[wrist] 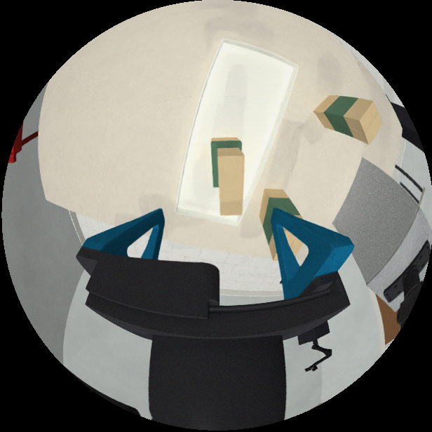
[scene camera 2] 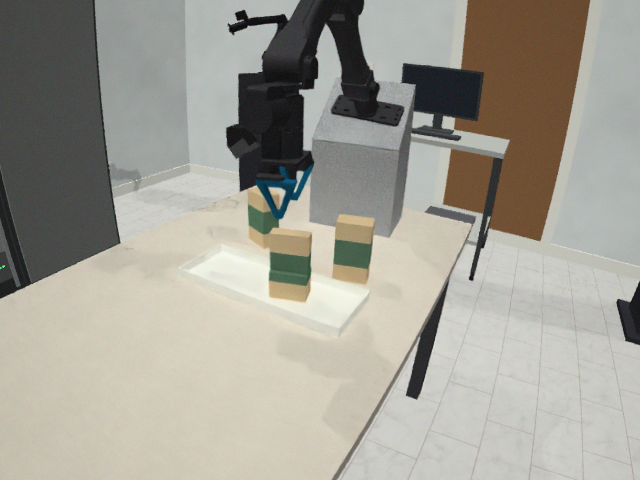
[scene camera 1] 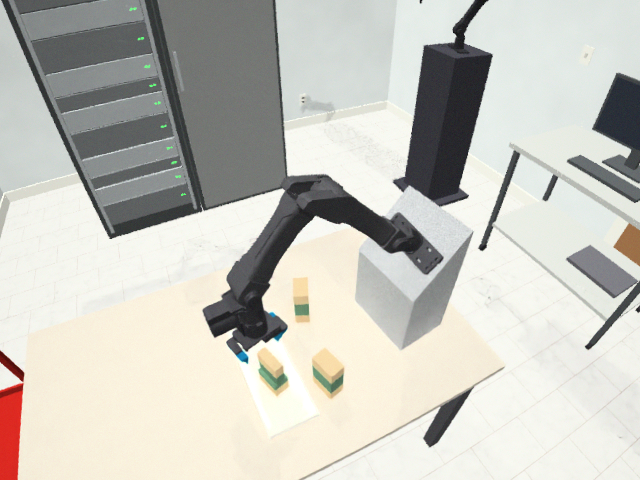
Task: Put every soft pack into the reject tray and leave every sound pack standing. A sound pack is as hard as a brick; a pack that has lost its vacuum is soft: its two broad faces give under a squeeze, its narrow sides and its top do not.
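Seen in the pictures: gripper, fingertip midpoint: [scene camera 2: 286, 208] [scene camera 1: 261, 351]; arm's base, origin of the base link: [scene camera 2: 367, 110] [scene camera 1: 412, 242].
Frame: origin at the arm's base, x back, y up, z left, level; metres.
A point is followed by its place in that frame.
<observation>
A tan pack with a green band [scene camera 1: 272, 372] {z 0.090, x -0.466, y -0.217 m} [scene camera 2: 290, 258] {z 0.071, x -0.474, y -0.239 m} [wrist: 231, 182] stands upright in the white reject tray [scene camera 1: 289, 413] {z 0.167, x -0.457, y -0.331 m} [scene camera 2: 330, 312] {z 0.165, x -0.472, y -0.331 m} [wrist: 250, 75]; its upper part is thinner than its base, with a step in the green band. A second pack [scene camera 1: 327, 374] {z 0.163, x -0.338, y -0.201 m} [scene camera 2: 353, 248] {z 0.144, x -0.344, y -0.249 m} [wrist: 342, 112] stands on the table between the tray and the table's near right edge. A third pack [scene camera 1: 301, 299] {z -0.103, x -0.302, y -0.208 m} [scene camera 2: 261, 219] {z -0.121, x -0.321, y -0.255 m} [wrist: 275, 199] stands beyond the tray's other end, partly hidden behind a finger in the wrist view. My gripper [scene camera 1: 261, 345] {z 0.064, x -0.479, y -0.137 m} [scene camera 2: 287, 206] {z 0.064, x -0.479, y -0.137 m} [wrist: 217, 213] is open and empty, above and beside the pack in the tray.
The grey pedestal [scene camera 1: 385, 289] {z 0.018, x -0.082, y -0.141 m} [scene camera 2: 356, 180] {z 0.019, x -0.081, y -0.184 m} [wrist: 380, 220] that bears the arm stands on the table [scene camera 1: 129, 392] {z -0.078, x -0.878, y -0.334 m} [scene camera 2: 129, 361] {z -0.041, x -0.797, y -0.334 m} [wrist: 115, 110], behind the two packs outside the tray. A server rack, a dark column and a desk with a monitor stand away from the table.
</observation>
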